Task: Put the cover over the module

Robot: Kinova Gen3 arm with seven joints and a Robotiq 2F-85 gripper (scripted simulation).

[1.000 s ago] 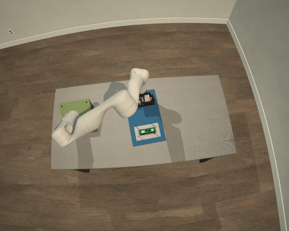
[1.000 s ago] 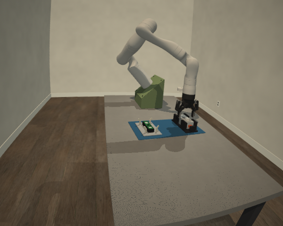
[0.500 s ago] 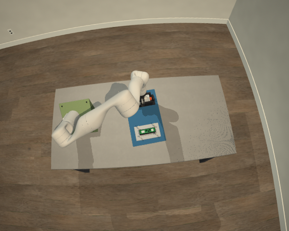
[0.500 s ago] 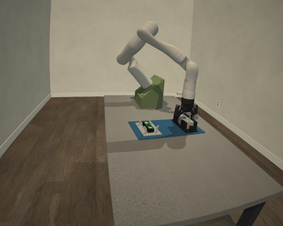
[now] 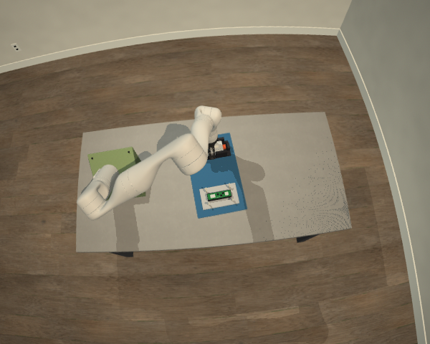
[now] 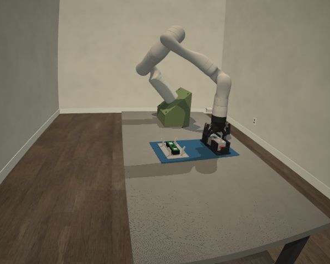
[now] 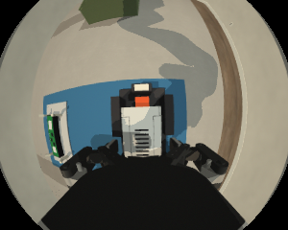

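The white cover is right at my hand.
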